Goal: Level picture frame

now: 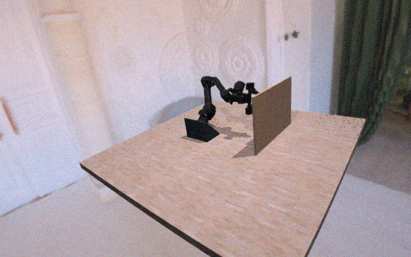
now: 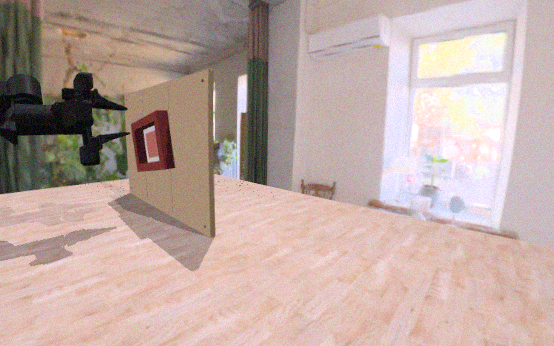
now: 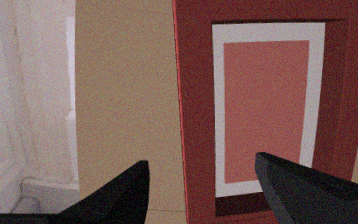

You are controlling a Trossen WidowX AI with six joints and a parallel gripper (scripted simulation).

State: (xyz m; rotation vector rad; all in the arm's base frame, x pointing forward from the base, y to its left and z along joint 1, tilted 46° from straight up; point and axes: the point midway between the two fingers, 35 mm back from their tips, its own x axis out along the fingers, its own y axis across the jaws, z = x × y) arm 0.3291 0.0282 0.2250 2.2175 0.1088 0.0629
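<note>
My gripper tip is now 50 mm short of the red picture frame, 10 mm to the left of it and 50 mm above it. The rest, counted from my gripper tip: tan wall board: 60 mm ahead, 10 mm to the left, 70 mm below.
</note>
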